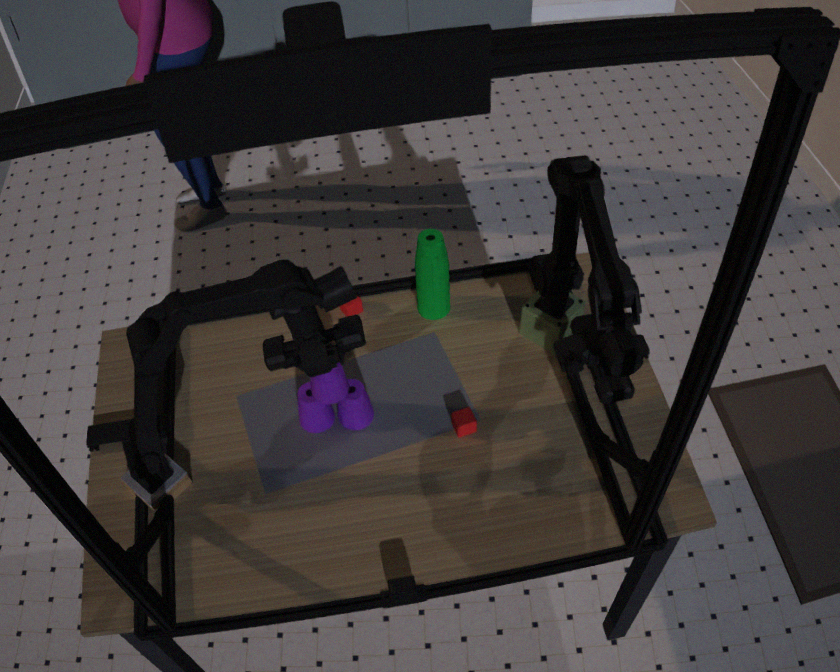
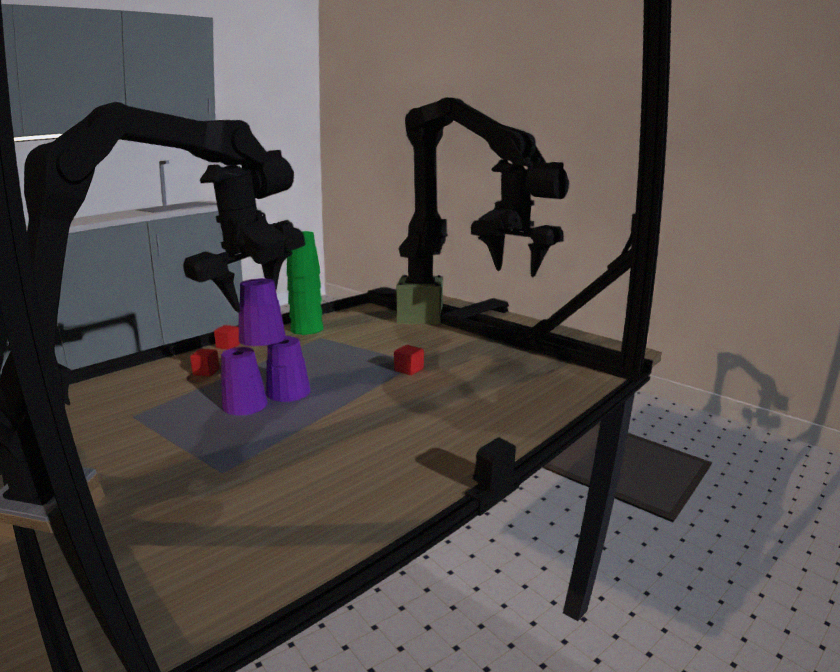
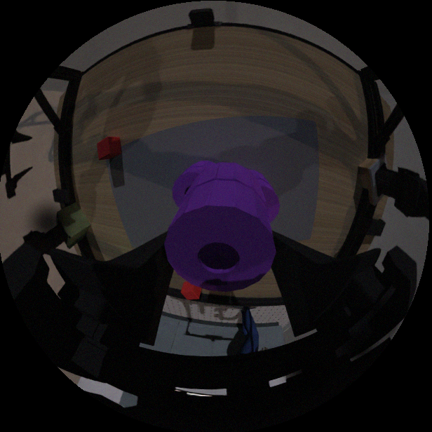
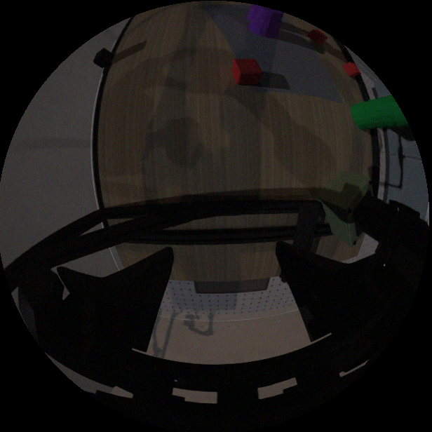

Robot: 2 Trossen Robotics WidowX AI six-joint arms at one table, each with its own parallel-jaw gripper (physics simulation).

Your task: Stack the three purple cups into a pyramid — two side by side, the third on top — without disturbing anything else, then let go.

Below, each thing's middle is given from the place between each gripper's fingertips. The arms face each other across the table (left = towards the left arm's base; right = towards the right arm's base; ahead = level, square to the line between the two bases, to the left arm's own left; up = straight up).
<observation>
I see my right gripper 40 cm to the right of the grey mat (image 1: 413, 388), 26 cm short of it and 15 cm above it.
I see the grey mat 16 cm below my left hand and 4 cm to the right of it.
</observation>
